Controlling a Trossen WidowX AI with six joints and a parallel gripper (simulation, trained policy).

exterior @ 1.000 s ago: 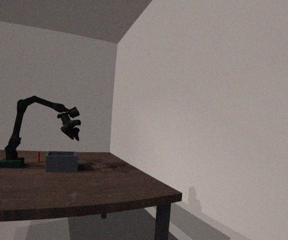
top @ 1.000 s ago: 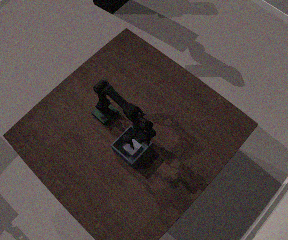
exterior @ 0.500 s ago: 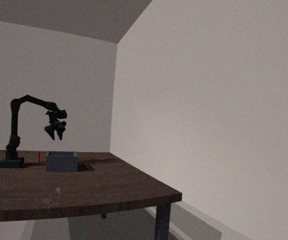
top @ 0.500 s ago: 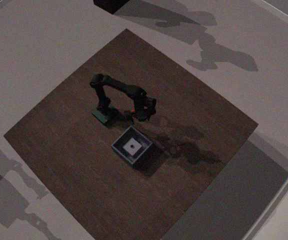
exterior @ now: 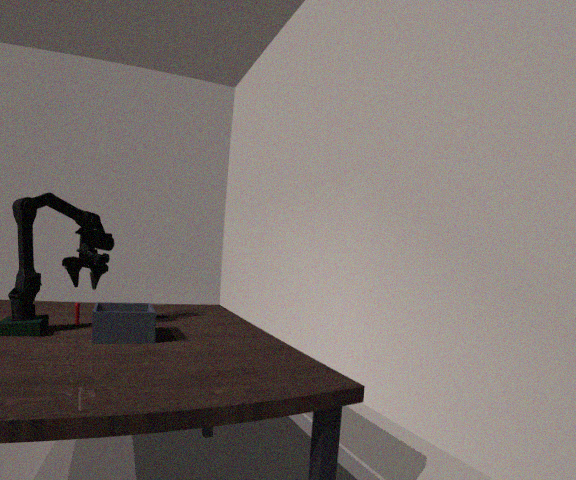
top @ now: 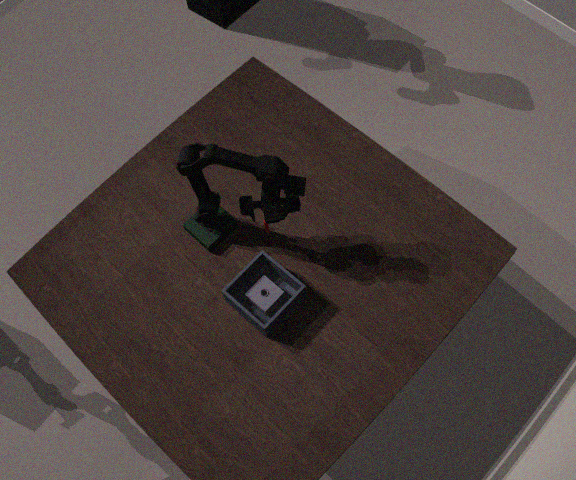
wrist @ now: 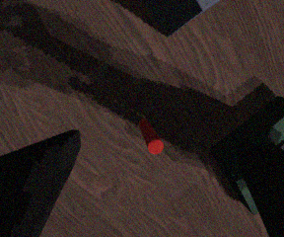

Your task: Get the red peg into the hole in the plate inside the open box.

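Now: gripper tip 100 mm above the red peg, 30 mm past it and 10 mm to the right of it. The rest, counted from my gripper tip: grey box: 180 mm to the right, 130 mm ahead, 110 mm below; then light plate: 180 mm to the right, 130 mm ahead, 90 mm below.
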